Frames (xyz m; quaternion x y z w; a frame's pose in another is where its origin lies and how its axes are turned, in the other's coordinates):
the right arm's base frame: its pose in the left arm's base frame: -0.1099 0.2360 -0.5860 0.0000 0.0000 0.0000 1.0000
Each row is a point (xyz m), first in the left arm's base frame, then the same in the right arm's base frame.
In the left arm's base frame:
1: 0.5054 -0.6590 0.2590
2: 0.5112 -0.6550 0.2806
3: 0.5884 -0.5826 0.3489
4: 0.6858 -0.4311 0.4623
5: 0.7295 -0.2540 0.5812
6: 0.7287 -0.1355 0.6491
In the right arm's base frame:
1: 0.6153 -0.8950 0.8450
2: 0.6211 -0.8910 0.8666
3: 0.6983 -0.8186 0.9349
4: 0.7957 -0.6671 1.0483
5: 0.8394 -0.4900 1.1672
6: 0.8386 -0.3715 1.2351

